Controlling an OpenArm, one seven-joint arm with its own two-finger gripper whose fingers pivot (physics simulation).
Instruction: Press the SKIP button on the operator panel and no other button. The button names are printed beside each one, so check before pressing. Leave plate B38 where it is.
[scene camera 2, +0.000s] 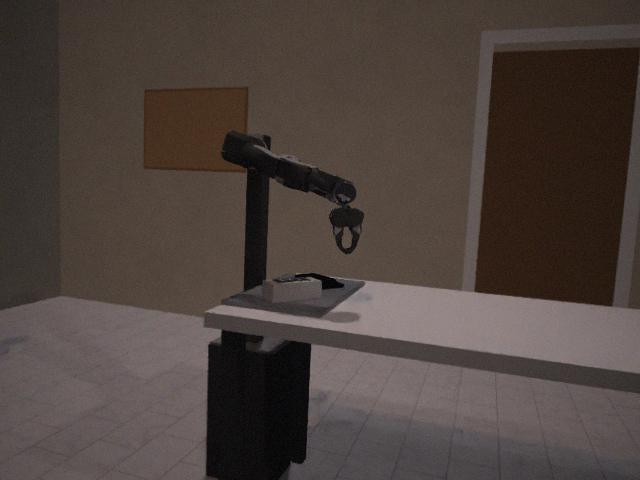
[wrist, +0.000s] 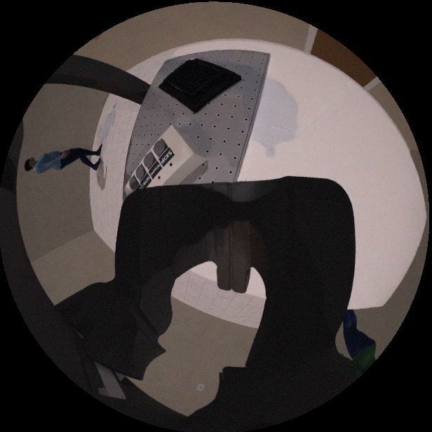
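The operator panel (scene camera 2: 292, 290) (wrist: 186, 150) is a pale box with a row of dark round buttons on its top. In the wrist view the label SKIP is readable beside the end button (wrist: 160, 145), nearest the black square object; the other labels are too small to read surely. My gripper (scene camera 2: 347, 251) (wrist: 237, 238) is shut with nothing between its fingertips. It hangs above the table, higher than the panel and to its right in the scene view. The black square object (scene camera 2: 326, 281) (wrist: 196, 80) lies behind the panel; no B38 mark is readable on it.
The panel and black object rest on a grey perforated board (scene camera 2: 242, 300) (wrist: 227, 135) at the left end of the white table (scene camera 2: 465, 320) (wrist: 320, 150). The arm's dark post (scene camera 2: 256, 227) stands behind the board. Two people (wrist: 49, 161) (wrist: 364, 350) show beyond the table.
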